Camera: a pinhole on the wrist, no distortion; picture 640 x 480 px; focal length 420.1 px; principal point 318.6 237.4 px. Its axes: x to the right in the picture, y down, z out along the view. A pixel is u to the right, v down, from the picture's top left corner.
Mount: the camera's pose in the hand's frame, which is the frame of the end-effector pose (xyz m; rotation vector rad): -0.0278 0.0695 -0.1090 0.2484 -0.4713 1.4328
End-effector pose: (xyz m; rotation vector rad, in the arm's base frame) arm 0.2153 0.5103 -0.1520 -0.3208 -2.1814 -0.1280
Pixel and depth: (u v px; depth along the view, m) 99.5 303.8 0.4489
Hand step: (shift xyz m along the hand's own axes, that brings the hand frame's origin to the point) -0.1862 -0.3262 0.1733
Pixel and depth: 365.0 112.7 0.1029
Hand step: -0.0136 0.0303 -0.0094
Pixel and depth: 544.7 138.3 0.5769
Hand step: 0.0336 0.0739 0.5573
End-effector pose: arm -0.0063 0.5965 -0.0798 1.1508 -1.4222 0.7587
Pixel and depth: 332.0 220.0 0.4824
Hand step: -0.0853 -0.1313 0.3265
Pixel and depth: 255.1 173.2 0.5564
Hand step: -0.0400 -0.2609 0.3542
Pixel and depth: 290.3 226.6 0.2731
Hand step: -0.0664 -0.0677 0.1248
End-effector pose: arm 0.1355 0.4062 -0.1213 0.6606 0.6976 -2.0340
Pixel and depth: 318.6 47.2 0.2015
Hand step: 0.0293 -0.0311 0.0795
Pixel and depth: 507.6 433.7 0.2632
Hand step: -0.1836 0.0755 0.1633
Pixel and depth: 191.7 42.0 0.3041
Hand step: 0.0559 -0.1645 0.1342
